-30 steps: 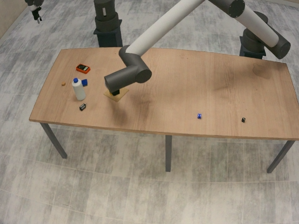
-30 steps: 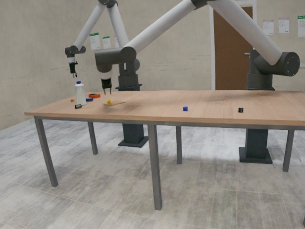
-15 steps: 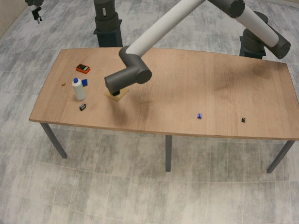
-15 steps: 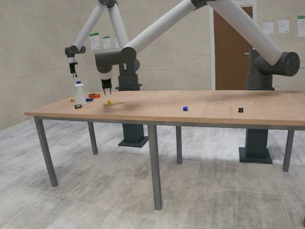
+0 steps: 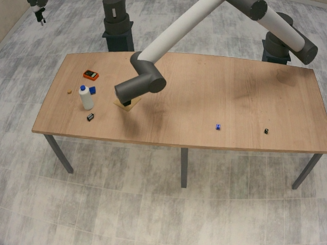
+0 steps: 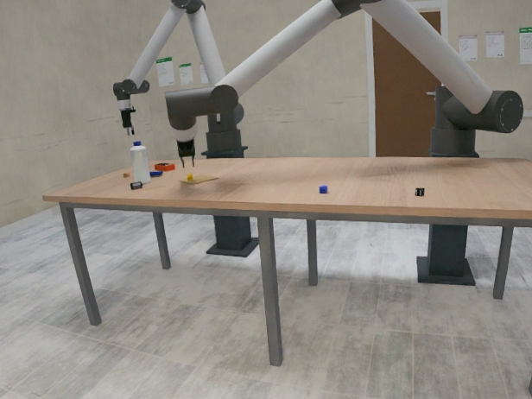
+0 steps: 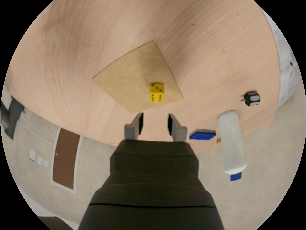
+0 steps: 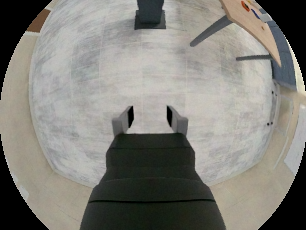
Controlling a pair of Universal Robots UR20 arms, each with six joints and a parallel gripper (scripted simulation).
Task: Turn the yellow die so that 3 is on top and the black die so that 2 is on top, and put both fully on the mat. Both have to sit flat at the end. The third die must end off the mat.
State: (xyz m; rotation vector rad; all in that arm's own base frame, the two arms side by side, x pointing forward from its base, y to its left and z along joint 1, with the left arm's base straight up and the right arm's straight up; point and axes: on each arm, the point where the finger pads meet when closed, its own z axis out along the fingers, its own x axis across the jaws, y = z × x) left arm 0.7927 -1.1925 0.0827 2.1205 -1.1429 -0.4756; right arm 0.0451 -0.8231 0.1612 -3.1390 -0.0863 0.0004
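Now: the yellow die 70 mm below my left hand, 10 mm to the right of it and 10 mm behind it. From my left hand the other things lie so: white bottle (240 mm to the right, 60 mm ahead, 10 mm above); then tan mat (80 mm below, 30 mm behind, 20 mm to the left); then orange meter (350 mm to the right, 230 mm behind, 70 mm below).
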